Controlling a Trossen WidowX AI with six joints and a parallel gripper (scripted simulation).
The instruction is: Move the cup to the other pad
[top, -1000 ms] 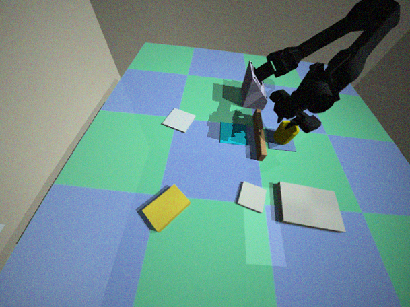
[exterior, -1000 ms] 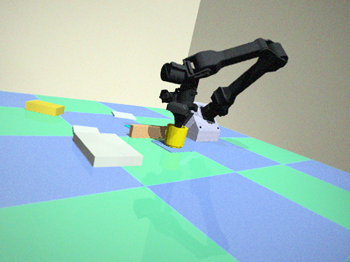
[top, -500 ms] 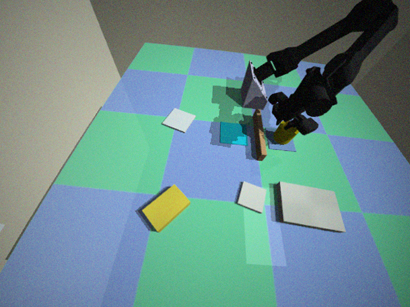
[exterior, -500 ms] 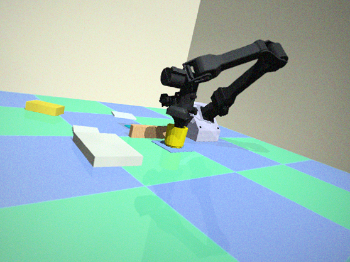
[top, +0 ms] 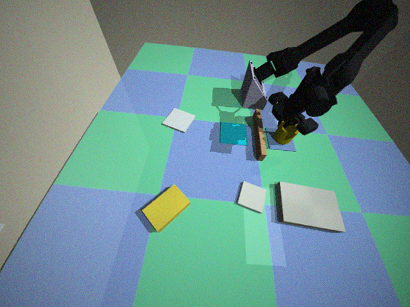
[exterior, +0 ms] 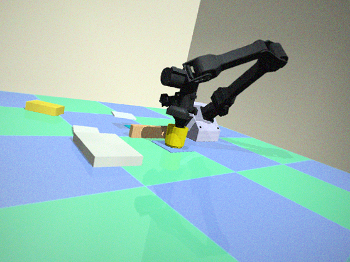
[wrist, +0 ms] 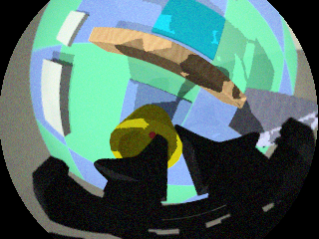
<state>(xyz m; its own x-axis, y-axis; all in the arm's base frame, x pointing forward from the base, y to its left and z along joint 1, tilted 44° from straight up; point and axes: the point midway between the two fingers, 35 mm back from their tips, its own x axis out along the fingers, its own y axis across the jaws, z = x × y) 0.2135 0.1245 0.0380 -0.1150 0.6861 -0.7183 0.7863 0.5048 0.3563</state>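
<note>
Now: gripper tip 5 cm above the blue-grey pad, 2 cm to the right of it and 2 cm short of it. The rest, counted from my gripper tip: yellow cup 2 cm to the left, 2 cm ahead; then cyan pad 17 cm to the right, 5 cm below, 4 cm ahead; then brown wooden bar 8 cm to the right, 3 cm below, 3 cm ahead.
</note>
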